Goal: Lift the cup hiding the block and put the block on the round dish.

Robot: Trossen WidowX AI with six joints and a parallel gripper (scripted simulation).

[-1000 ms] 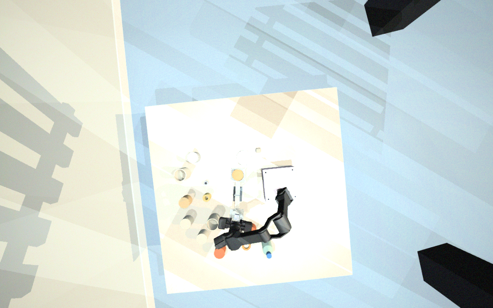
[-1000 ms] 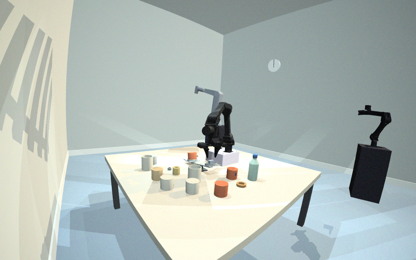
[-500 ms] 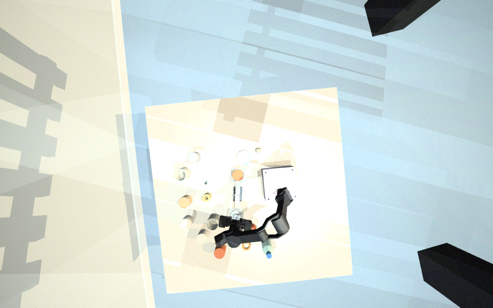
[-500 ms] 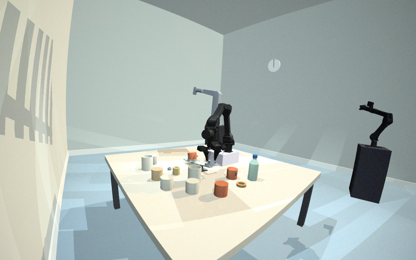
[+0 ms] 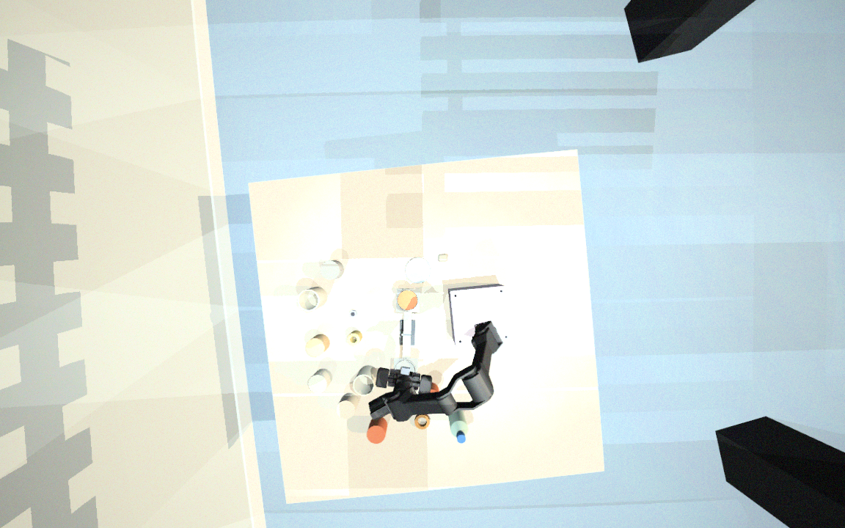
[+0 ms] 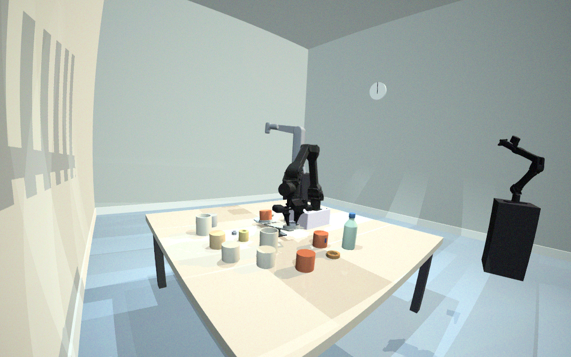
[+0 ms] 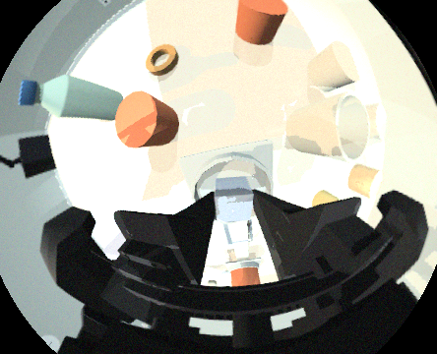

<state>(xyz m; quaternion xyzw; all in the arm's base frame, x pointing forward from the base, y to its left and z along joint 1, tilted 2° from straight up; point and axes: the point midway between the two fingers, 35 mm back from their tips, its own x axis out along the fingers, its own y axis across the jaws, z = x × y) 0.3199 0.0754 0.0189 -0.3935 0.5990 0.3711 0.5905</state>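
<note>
Now: the round white dish 35 cm to the right of my gripper tip, 14 cm behind it and 8 cm below it. Round my gripper tip: bottle (24 cm to the left, 14 cm behind, 3 cm above); then pale grey-blue block (right at my gripper tip); then orange ring (24 cm to the left, 8 cm below).
</note>
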